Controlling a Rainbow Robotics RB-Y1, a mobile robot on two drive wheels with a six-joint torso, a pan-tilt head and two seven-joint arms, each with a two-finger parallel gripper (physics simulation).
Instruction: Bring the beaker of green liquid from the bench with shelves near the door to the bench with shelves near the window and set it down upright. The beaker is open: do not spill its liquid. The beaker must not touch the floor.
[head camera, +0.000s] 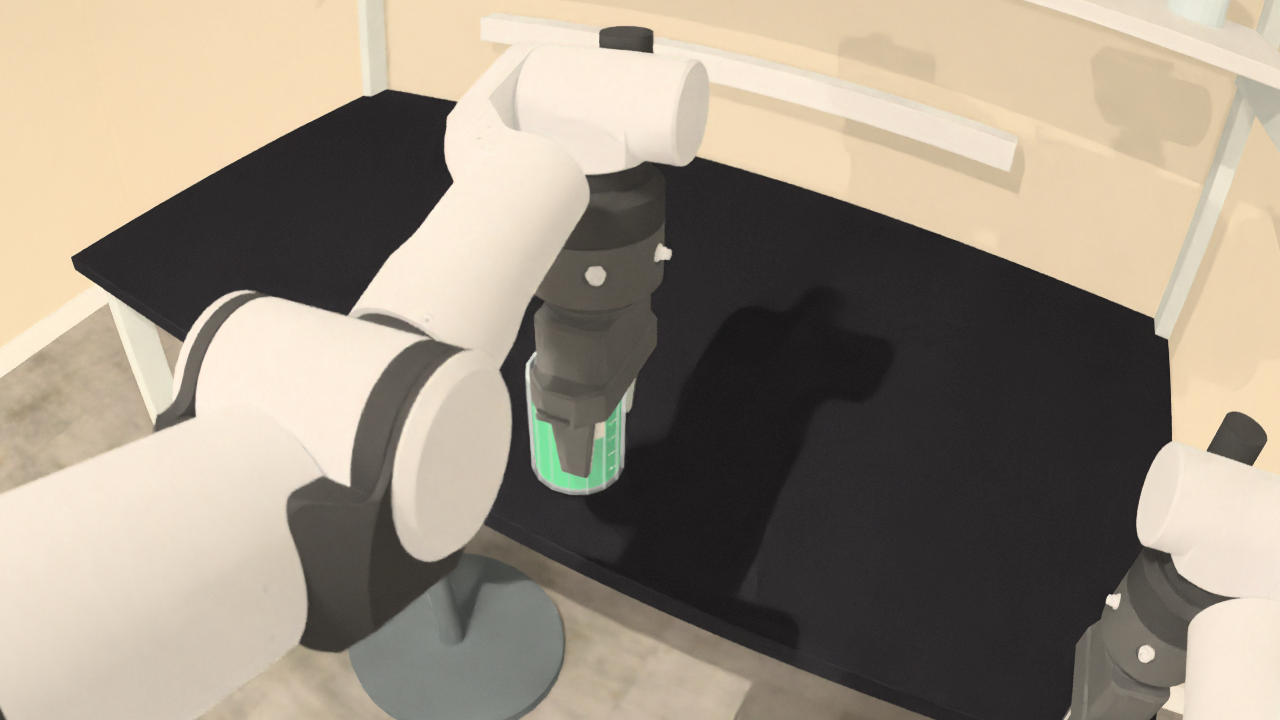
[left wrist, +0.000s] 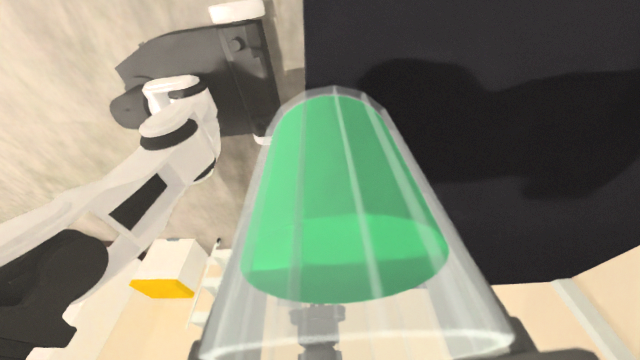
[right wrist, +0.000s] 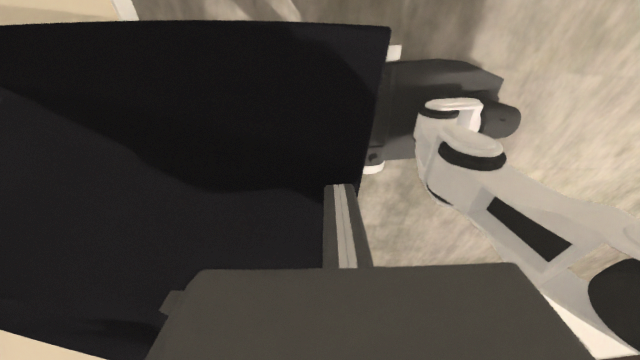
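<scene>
The open glass beaker of green liquid (head camera: 541, 447) (left wrist: 325, 175) is upright, with the liquid inside below its rim. My left gripper (head camera: 597, 438) (left wrist: 357, 345) is shut on the beaker from above, one finger on each side. The beaker is over the black top of a bench with a shelf (head camera: 948, 447) (left wrist: 550, 240) (right wrist: 100, 160), near the front edge. Whether its base touches the top I cannot tell. My right gripper (right wrist: 338, 195) is shut and empty, its fingers together by the bench edge; its fingertips are outside the head view.
A white rail (head camera: 805, 85) runs along the wall behind the bench, and a white shelf (head camera: 1163, 31) is at the upper right. A grey round stool base (head camera: 510, 644) stands on the floor by the front edge. A white box with a yellow face (left wrist: 170, 265) shows farther off.
</scene>
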